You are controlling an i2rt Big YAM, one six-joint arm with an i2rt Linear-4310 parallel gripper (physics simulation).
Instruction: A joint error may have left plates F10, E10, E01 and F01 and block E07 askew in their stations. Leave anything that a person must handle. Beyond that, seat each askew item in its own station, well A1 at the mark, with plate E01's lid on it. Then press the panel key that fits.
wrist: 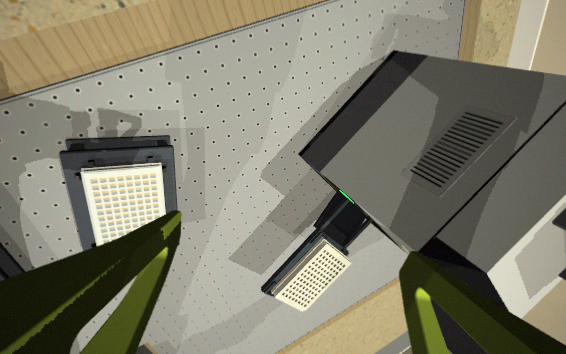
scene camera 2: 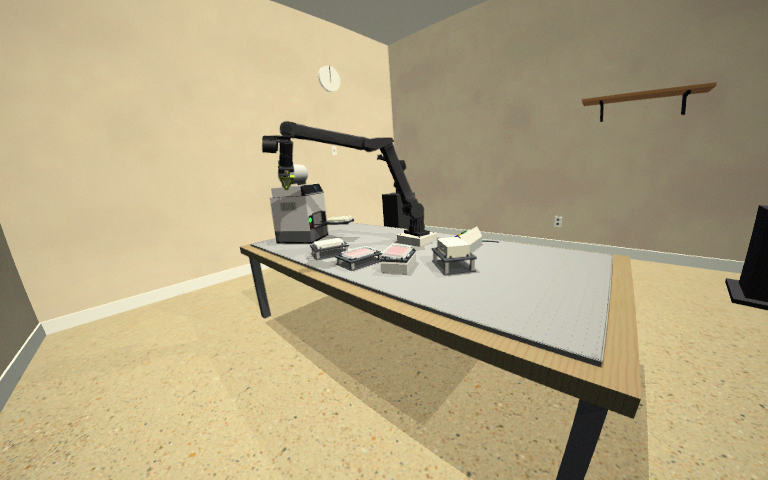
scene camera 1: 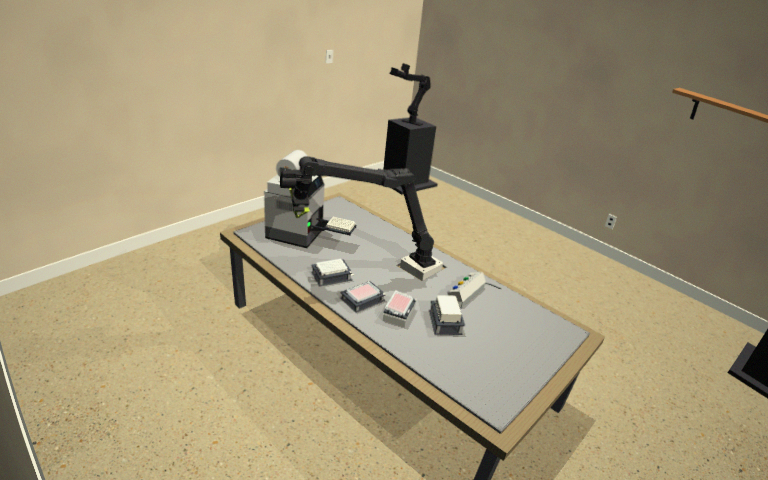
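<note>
My gripper (scene camera 1: 301,211) (scene camera 2: 286,184) (wrist: 295,242) is open and empty, high beside the grey machine. A pale plate (scene camera 1: 341,223) (scene camera 2: 340,219) (wrist: 314,275) lies on the machine's extended dark tray. A white plate (scene camera 1: 331,266) (scene camera 2: 330,243) (wrist: 125,200) sits on a low dark station, partly behind the left finger in the wrist view. Two pink-topped plates, one (scene camera 1: 364,292) (scene camera 2: 358,254) on a dark station and one (scene camera 1: 400,302) (scene camera 2: 398,250) on a light-based station, stand nearby. A cream block (scene camera 1: 449,308) (scene camera 2: 453,246) sits on a legged dark stand. Labels, A1 marks and slight tilts are unreadable.
The grey machine (scene camera 1: 286,217) (scene camera 2: 289,219) (wrist: 395,150) stands at the table's far left, with a green light and a white cylinder on top. A sloped key panel (scene camera 1: 471,288) (scene camera 2: 474,240) with blue, yellow and green keys stands behind the block, right of the arm base (scene camera 1: 421,266) (scene camera 2: 416,238).
</note>
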